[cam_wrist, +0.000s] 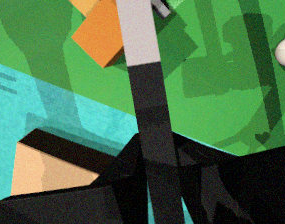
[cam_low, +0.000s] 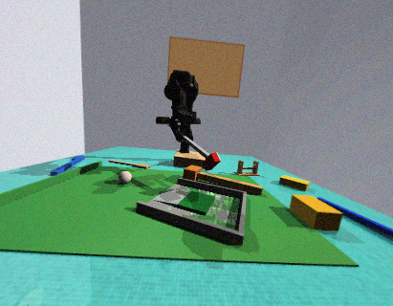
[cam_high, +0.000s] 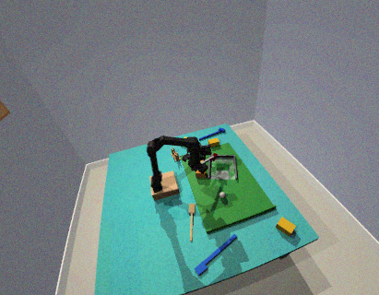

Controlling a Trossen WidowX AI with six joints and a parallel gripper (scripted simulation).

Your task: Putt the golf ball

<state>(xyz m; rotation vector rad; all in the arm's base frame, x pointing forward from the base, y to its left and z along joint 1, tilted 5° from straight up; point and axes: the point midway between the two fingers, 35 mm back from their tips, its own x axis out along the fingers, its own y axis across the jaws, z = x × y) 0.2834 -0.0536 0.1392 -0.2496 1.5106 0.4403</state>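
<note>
The red putter is 10 cm ahead of my gripper tip, 5 cm to the left of it and 1 cm below it. Round my gripper tip: white golf ball 19 cm to the right, 13 cm below, 12 cm ahead.
</note>
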